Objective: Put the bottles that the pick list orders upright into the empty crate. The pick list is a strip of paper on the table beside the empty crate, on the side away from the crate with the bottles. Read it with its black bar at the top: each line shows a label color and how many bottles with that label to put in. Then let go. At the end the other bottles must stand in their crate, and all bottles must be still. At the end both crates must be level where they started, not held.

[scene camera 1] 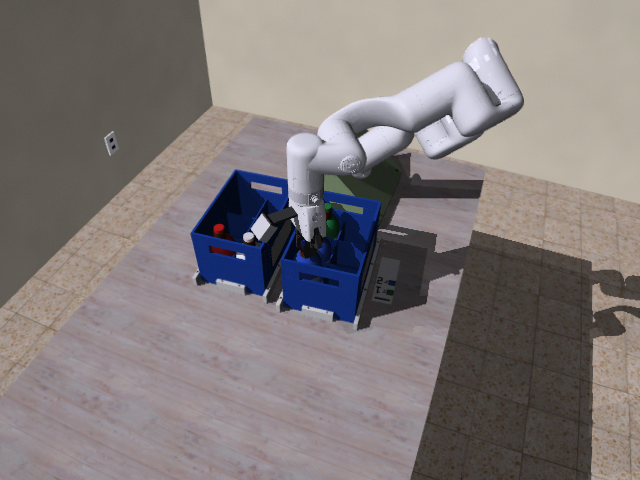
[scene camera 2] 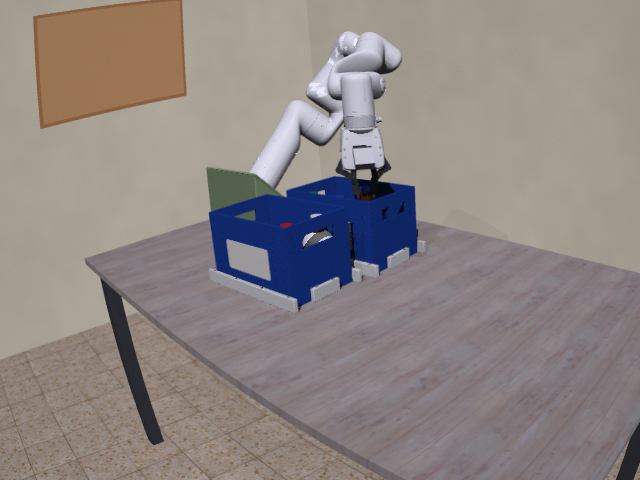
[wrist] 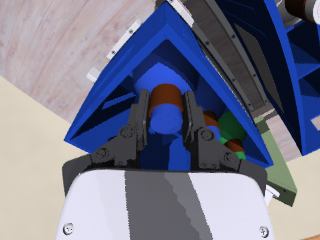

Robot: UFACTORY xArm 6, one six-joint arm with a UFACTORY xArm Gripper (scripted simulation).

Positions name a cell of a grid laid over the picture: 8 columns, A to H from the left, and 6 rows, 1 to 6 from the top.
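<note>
My gripper (scene camera 2: E3), (scene camera 1: D4), (wrist: E3). Blue-label bottle (wrist: E2). Another blue-label bottle (wrist: F3). Green-label bottle (wrist: F4).
</note>
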